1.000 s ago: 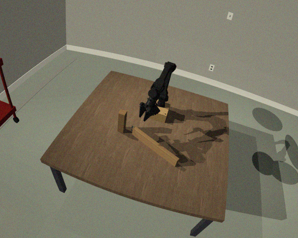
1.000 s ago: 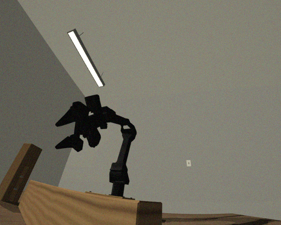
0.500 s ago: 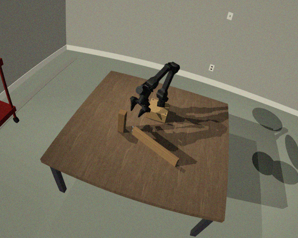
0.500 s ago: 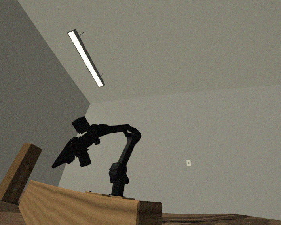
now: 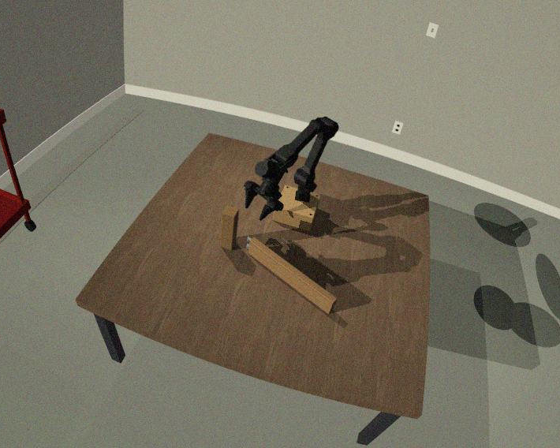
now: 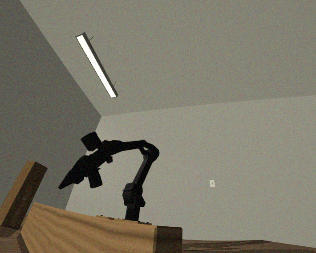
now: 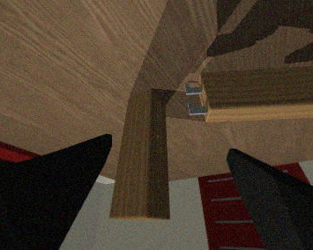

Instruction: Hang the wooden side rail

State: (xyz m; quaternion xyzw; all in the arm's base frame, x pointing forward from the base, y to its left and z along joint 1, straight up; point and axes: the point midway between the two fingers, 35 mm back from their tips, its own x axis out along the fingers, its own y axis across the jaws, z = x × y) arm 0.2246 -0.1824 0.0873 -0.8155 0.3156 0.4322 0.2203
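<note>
My gripper tip is 8 cm to the left of the headboard post, 5 cm short of it and 5 cm above it.
</note>
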